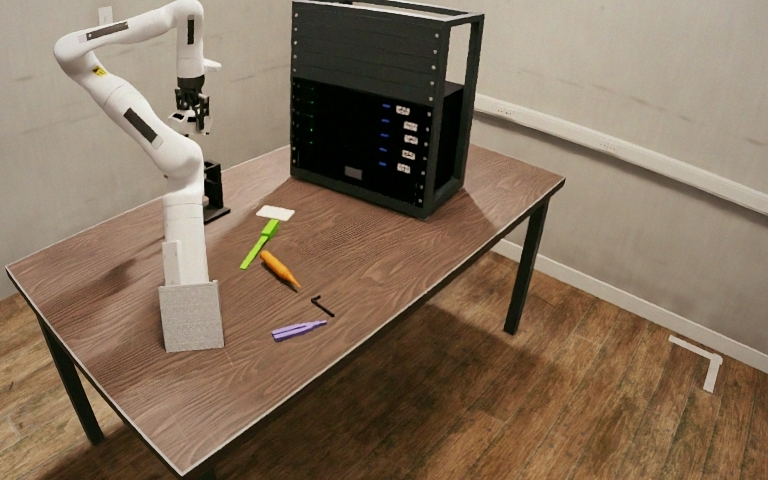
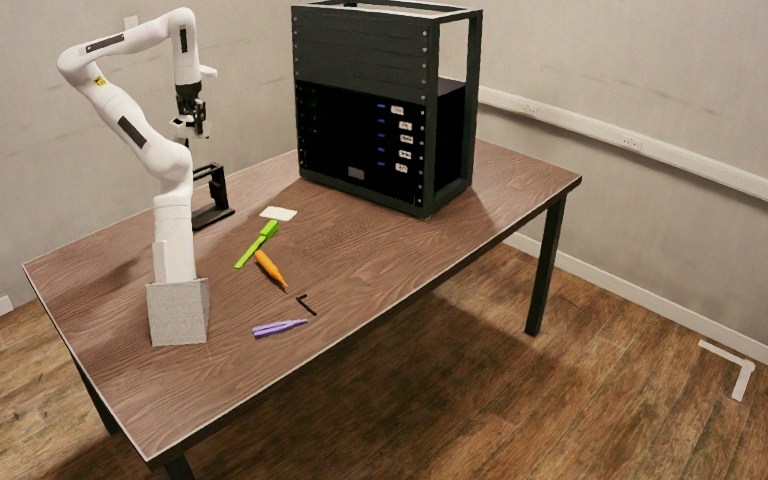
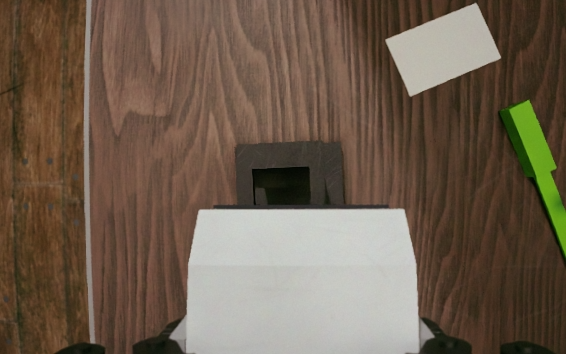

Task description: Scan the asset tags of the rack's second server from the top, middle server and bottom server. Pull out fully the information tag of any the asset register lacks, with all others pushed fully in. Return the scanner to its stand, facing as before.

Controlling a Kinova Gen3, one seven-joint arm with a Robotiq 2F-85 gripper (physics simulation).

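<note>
My gripper [image 1: 193, 114] [image 2: 191, 117] [image 3: 301, 333] is shut on the white scanner [image 1: 195, 125] [image 2: 181, 130] [image 3: 302, 280], high above the table. The black stand [image 1: 214, 183] [image 2: 218, 189] [image 3: 288, 154] is below it, partly hidden by the arm or scanner. The black rack [image 1: 440, 113] [image 2: 432, 113] stands at the back. White tags show on its second server from the top [image 1: 410, 126] [image 2: 404, 125], middle server [image 1: 410, 139] [image 2: 406, 138] and bottom server [image 1: 403, 168] [image 2: 400, 167]. Their print is unreadable, and I cannot tell how far each is pulled out.
A white card [image 1: 275, 212] [image 2: 278, 213] [image 3: 443, 50], green brush-like tool [image 1: 260, 243] [image 2: 257, 243] [image 3: 535, 145], orange screwdriver [image 1: 277, 268] [image 2: 268, 267], black hex key [image 1: 323, 306] [image 2: 306, 305] and purple tool [image 1: 298, 330] [image 2: 278, 327] lie on the table [image 1: 362, 249] [image 2: 362, 249]. A grey panel [image 1: 353, 172] [image 2: 356, 173] is low on the rack.
</note>
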